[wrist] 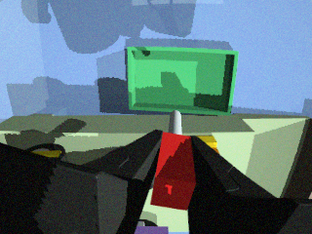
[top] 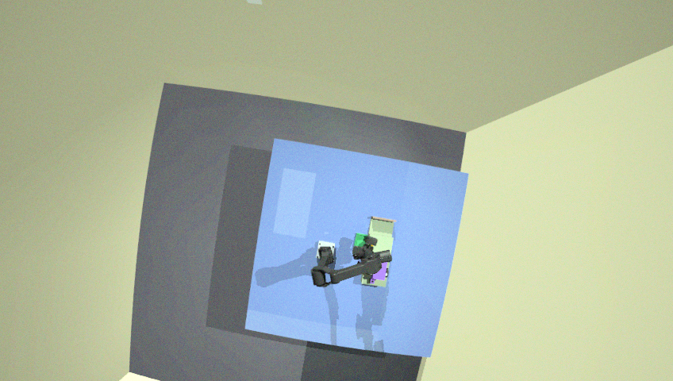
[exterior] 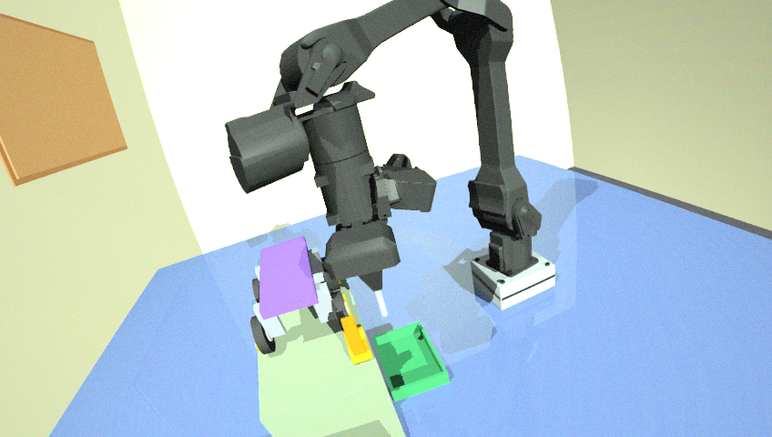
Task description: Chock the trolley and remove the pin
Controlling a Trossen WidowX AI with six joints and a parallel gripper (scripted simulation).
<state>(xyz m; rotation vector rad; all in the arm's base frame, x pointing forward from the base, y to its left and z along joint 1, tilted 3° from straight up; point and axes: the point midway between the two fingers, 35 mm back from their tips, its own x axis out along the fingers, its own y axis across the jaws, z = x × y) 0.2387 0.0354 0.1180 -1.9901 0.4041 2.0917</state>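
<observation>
The yellow chock is 50 mm below my gripper tip and 50 mm ahead of it. The rest, counted from my gripper tip: green tray 140 mm below, 10 mm behind; red-headed stop pin right at my gripper tip; trolley 100 mm to the right, 90 mm ahead, 20 mm below.
</observation>
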